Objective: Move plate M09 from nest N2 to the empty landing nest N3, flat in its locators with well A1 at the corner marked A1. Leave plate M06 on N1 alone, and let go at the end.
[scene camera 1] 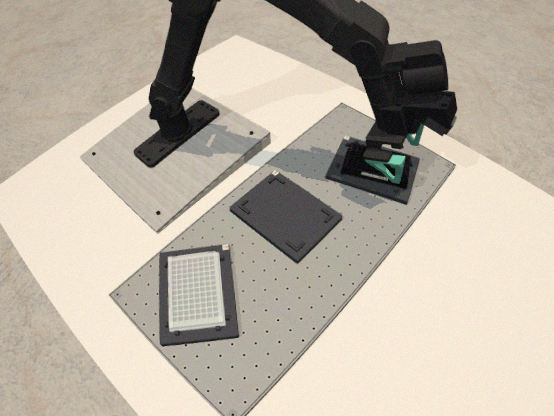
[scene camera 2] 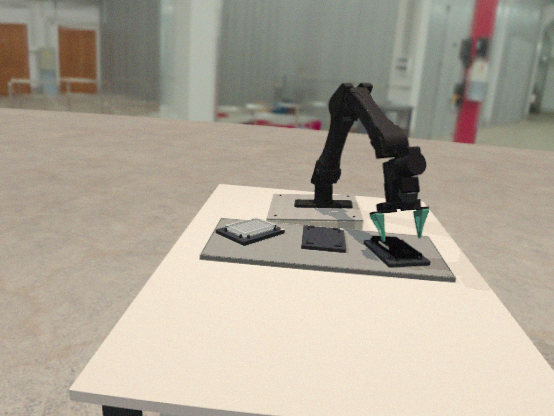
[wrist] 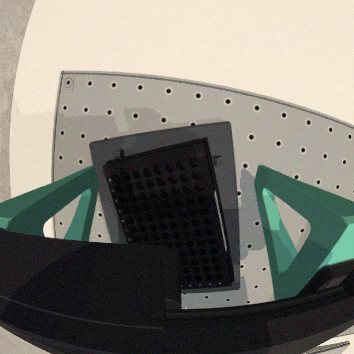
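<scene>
A black well plate (scene camera 1: 357,157) (scene camera 2: 397,247) (wrist: 165,210) sits in a dark nest (scene camera 1: 340,172) (scene camera 2: 417,262) (wrist: 227,150) at the right end of the board. In the wrist view its edges are skewed to the nest's. A white plate (scene camera 1: 196,290) (scene camera 2: 252,228) sits in another dark nest (scene camera 1: 230,305) at the board's other end. The empty nest N3 (scene camera 1: 287,215) (scene camera 2: 323,239) lies between them, with corner locators. I cannot read the plate names. My gripper (scene camera 1: 405,162) (scene camera 2: 402,238) (wrist: 176,173) is open above the black plate, with a green finger toward each side; the fingers hold nothing.
The perforated grey board (scene camera 1: 300,295) (scene camera 2: 280,259) (wrist: 285,132) carries the three nests. The arm's base plate (scene camera 1: 130,185) (scene camera 2: 280,210) stands behind it. The pale table (scene camera 1: 450,300) (scene camera 2: 250,340) extends around the board.
</scene>
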